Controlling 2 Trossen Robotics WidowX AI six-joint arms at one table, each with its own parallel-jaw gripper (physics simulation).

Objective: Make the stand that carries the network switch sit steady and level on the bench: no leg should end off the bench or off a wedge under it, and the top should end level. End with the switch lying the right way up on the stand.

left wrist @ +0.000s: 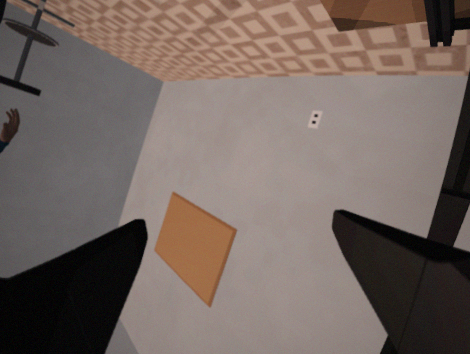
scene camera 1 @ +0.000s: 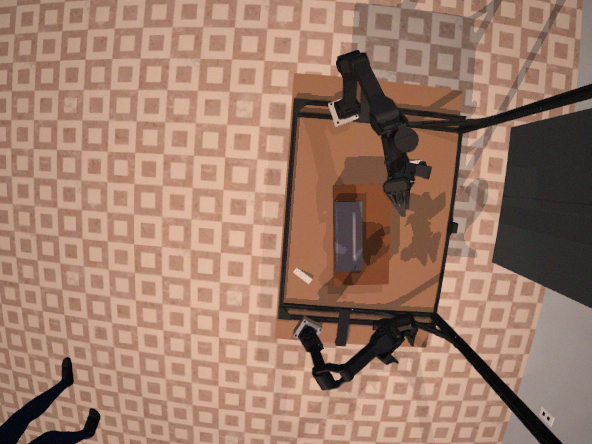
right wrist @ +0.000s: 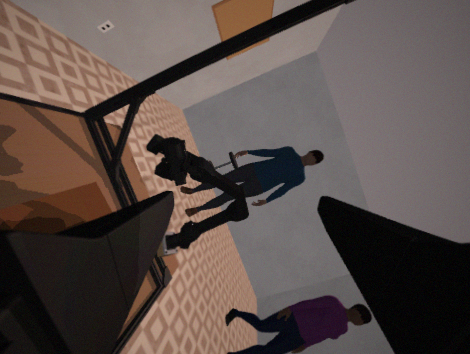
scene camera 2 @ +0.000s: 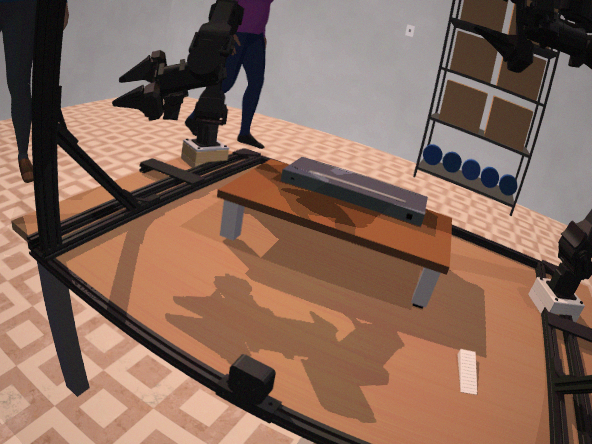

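Pixels of known places: left gripper, fingertip midpoint: (left wrist: 240,224) (scene camera 1: 405,354) (scene camera 2: 115,91); right gripper, fingertip midpoint: (scene camera 1: 405,212) (right wrist: 247,200) (scene camera 2: 475,4); left arm's base, origin of the base link: (scene camera 1: 307,332) (right wrist: 170,242) (scene camera 2: 205,143); right arm's base, origin of the base link: (scene camera 1: 343,110) (scene camera 2: 561,291).
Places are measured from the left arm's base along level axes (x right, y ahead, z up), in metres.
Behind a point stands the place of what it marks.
Observation:
A brown-topped stand (scene camera 1: 377,272) @(z 0.045, x 0.099, y 0.410 m) (scene camera 2: 390,236) @(z 0.044, x -0.027, y 0.632 m) (right wrist: 80,197) @(z 0.044, x 0.112, y 0.431 m) stands mid-bench on grey legs; two legs show in scene camera 2. A dark line shows under the foot of its near right leg (scene camera 2: 426,286) @(z -0.009, x -0.049, y 0.724 m). I cannot tell if the top is level. The dark grey network switch (scene camera 1: 347,236) @(z 0.071, x -0.100, y 0.479 m) (scene camera 2: 355,190) @(z 0.072, x -0.052, y 0.509 m) lies flat on it along the far edge. A white wedge (scene camera 1: 415,162) @(z -0.053, x 0.017, y 0.902 m) (scene camera 2: 468,371) @(z -0.051, x 0.013, y 0.890 m) lies on the bench, partly hidden by the arm in scene camera 1. Another (scene camera 1: 303,275) @(z -0.050, x -0.150, y 0.213 m) lies lower left. My left gripper (scene camera 1: 405,352) @(z 0.196, x 0.333, y 0.201 m) (scene camera 2: 117,91) @(z 0.196, x 0.333, y 0.201 m) (left wrist: 240,224) @(z 0.196, x 0.333, y 0.201 m) and right gripper (scene camera 1: 402,211) @(z 0.477, x -0.088, y 0.649 m) (right wrist: 246,197) @(z 0.477, x -0.088, y 0.649 m) are open, raised and empty.
Black rails (scene camera 1: 290,200) @(z -0.038, x -0.371, y 0.479 m) border the bench, with a black box (scene camera 1: 454,227) @(z -0.002, x 0.308, y 0.747 m) (scene camera 2: 251,378) @(z -0.009, x 0.322, y 0.756 m) on one rail. Upright posts rise at the bench corners. A shelf unit (scene camera 2: 435,119) stands beyond the bench. People (scene camera 2: 252,75) (right wrist: 277,167) stand nearby. The raised right arm hangs over the bench.

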